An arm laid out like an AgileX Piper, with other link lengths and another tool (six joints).
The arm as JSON. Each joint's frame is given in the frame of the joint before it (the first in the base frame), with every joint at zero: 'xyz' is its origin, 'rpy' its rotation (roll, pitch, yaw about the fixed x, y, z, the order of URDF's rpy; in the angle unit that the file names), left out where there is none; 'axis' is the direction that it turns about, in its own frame. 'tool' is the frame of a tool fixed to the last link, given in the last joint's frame.
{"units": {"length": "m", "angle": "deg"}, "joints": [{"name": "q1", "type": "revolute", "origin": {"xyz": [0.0, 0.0, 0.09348], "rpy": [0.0, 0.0, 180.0]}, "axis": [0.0, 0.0, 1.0]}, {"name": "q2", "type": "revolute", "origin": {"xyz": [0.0, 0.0, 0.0], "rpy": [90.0, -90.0, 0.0]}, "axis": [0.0, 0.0, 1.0]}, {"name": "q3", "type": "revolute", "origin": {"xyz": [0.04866, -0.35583, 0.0], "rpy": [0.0, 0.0, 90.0]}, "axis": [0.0, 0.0, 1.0]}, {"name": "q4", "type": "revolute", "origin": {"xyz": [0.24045, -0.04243, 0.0], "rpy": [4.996, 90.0, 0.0]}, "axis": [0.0, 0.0, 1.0]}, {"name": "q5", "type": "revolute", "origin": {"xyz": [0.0, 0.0, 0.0], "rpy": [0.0, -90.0, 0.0]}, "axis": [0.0, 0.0, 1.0]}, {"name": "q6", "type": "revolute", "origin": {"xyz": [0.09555, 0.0, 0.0], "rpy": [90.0, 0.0, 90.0]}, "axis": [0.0, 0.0, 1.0]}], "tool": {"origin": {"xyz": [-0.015, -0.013, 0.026], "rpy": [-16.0, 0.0, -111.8]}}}
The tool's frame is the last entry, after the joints.
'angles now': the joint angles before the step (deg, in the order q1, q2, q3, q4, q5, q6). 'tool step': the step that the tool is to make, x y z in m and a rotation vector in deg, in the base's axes. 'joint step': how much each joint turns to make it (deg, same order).
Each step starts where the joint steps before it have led.
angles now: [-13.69, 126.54, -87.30, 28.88, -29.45, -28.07]
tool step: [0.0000, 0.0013, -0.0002, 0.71, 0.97, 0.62]
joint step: [0.00, -0.29, 0.00, 0.04, 1.60, -0.01]
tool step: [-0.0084, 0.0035, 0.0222, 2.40, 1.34, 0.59]
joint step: [0.00, -3.42, 0.01, 4.33, 5.34, -3.24]
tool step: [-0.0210, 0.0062, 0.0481, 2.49, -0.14, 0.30]
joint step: [0.00, -6.54, -0.01, 11.55, 6.33, -10.05]
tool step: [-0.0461, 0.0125, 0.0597, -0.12, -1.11, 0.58]
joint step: [0.00, -10.19, 3.70, 15.35, 3.79, -15.90]
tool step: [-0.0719, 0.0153, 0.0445, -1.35, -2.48, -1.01]
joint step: [0.00, -12.72, 9.25, 4.83, -0.70, -5.38]
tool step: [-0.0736, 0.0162, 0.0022, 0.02, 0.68, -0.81]
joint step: [0.00, -11.91, 12.70, 1.01, -0.79, -0.98]
